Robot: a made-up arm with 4 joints.
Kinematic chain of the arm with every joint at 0, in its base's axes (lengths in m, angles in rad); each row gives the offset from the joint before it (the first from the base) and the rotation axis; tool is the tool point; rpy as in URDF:
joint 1: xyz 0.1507 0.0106 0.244 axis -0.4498 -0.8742 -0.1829
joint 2: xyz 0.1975 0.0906 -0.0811 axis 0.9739 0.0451 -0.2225
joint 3: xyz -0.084 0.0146 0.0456 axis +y
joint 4: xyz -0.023 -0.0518 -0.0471 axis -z
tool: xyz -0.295 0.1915 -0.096 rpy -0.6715 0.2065 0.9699
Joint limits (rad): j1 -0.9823..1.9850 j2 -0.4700..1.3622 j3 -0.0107..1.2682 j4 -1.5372..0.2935
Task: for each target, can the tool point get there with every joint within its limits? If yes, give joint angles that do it. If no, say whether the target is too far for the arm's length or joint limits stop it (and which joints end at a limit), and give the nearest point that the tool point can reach.
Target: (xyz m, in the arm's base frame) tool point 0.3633 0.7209 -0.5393
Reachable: no: too far | nearest point 0.2307 0.2738 -0.0390 | short by 0.684 m
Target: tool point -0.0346 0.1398 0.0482
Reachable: yes | joints 1.0274 0.0114 0.6809 -0.4107
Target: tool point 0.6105 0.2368 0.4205
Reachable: no: joint limits stop it (at a limit: joint 1, joint 3, joint 4) | nearest point 0.5057 0.1189 0.1094 | short by 0.349 m
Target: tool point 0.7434 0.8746 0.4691
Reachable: no: too far | nearest point 0.3892 0.2587 0.0796 | short by 0.810 m
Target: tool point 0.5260 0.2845 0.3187
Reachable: no: joint limits stop it (at a limit: joint 1, joint 3, joint 4) | nearest point 0.4656 0.1889 0.0932 | short by 0.252 m
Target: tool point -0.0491 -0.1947 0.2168
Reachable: yes | joints -0.0379 0.7785 1.0861 -1.2002
